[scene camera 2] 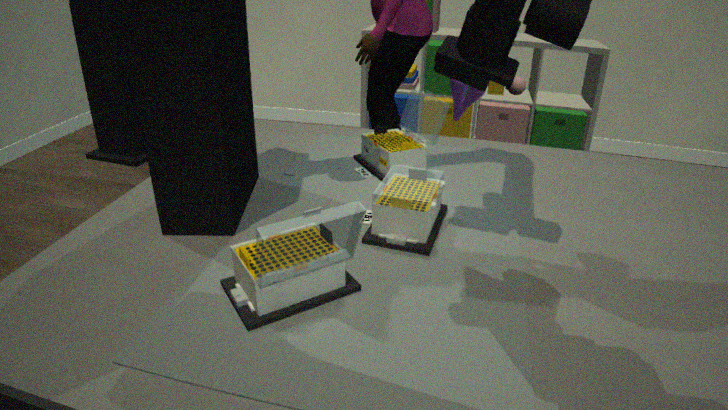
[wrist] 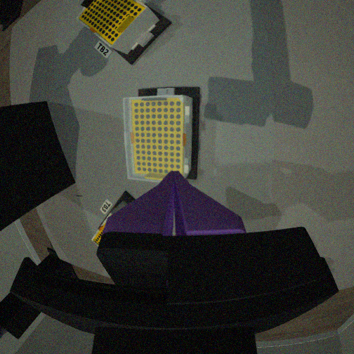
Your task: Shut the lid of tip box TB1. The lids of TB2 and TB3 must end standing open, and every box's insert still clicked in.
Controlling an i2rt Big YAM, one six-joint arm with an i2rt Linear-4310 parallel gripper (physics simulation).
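Frame: origin at the arm's base, x ahead, y left, z up, level; centimetres.
Seen in the pictures: gripper, fingertip midpoint: (scene camera 2: 455,118).
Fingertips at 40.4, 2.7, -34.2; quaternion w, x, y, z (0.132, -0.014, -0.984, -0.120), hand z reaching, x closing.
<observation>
A point is followed by its place in that frame, as x, y, z.
Tip box TB1 (scene camera 2: 405,221) @(35.3, -2.8, -49.0) (wrist: 192,135) stands on its dark base in the middle. Its clear lid (scene camera 2: 432,176) @(37.1, 6.4, -45.3) (wrist: 128,150) lies over the yellow insert; whether it is fully latched I cannot tell. The insert (scene camera 2: 410,192) @(34.3, 3.6, -47.4) (wrist: 157,135) looks level. TB2 (scene camera 2: 402,157) @(28.9, 19.8, -48.3) (wrist: 133,36) is the far box; its clear lid (scene camera 2: 435,119) @(33.2, 27.9, -42.5) stands open. TB3 (scene camera 2: 305,292) @(27.4, -20.8, -51.0) (wrist: 98,236), the near left box, has its lid (scene camera 2: 351,229) @(33.0, -19.8, -41.4) standing open and tilted. Both yellow inserts look seated. My gripper (scene camera 2: 457,119) @(40.4, 2.7, -34.2) (wrist: 173,178) is shut and empty, above the table; in the wrist view its tips overlap TB1's near edge.
A tall black block (scene camera 2: 203,127) @(7.1, -10.1, -35.5) (wrist: 30,162) stands at the left. A person (scene camera 2: 399,56) stands behind the table. A white shelf unit (scene camera 2: 597,91) with coloured bins is at the back. The arm's shadow (scene camera 2: 517,203) @(51.3, 18.3, -53.3) (wrist: 270,97) falls on the table right of TB1.
</observation>
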